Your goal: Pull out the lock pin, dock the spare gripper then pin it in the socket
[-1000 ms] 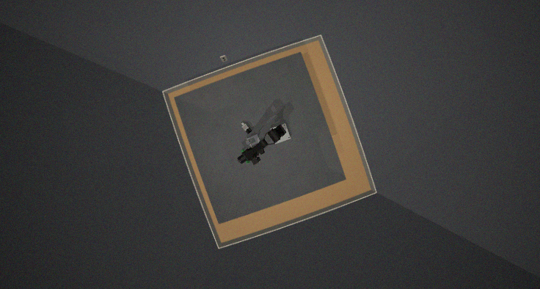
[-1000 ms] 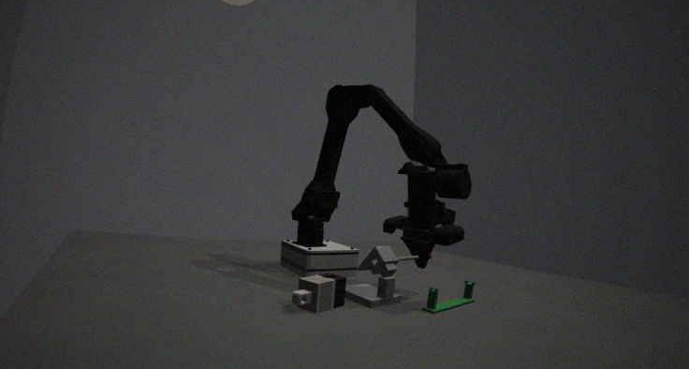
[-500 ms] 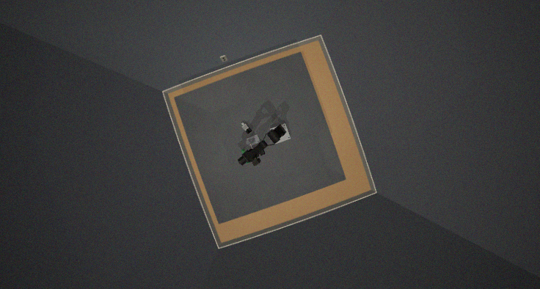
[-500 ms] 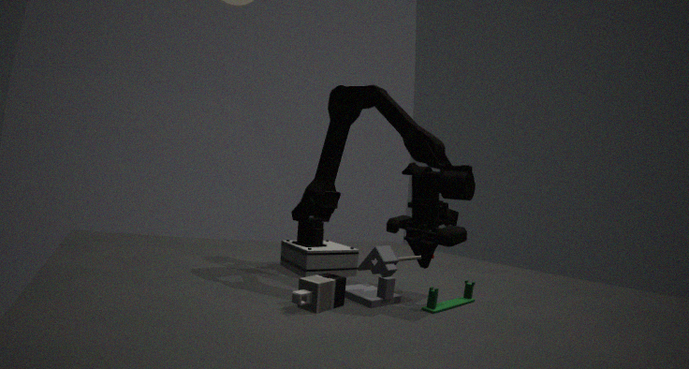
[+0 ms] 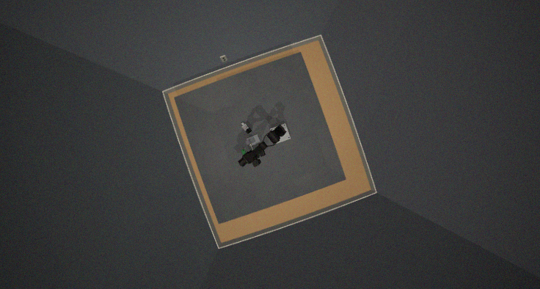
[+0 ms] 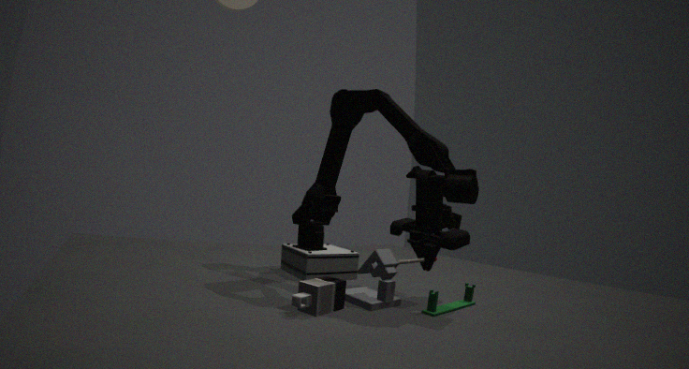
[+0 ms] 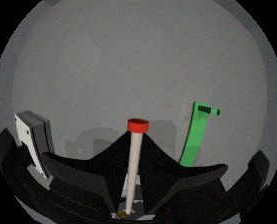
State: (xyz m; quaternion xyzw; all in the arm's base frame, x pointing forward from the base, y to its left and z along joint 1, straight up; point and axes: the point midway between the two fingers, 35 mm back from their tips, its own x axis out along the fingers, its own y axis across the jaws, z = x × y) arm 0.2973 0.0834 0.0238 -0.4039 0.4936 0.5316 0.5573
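The green pin cradle is 100 mm ahead of my gripper tip, 40 mm to the right of it and 40 mm below it. The rest, counted from my gripper tip: spare gripper 40 mm behind, 270 mm to the right, 30 mm below; grey mount socket 20 mm behind, 140 mm to the right, 10 mm below.
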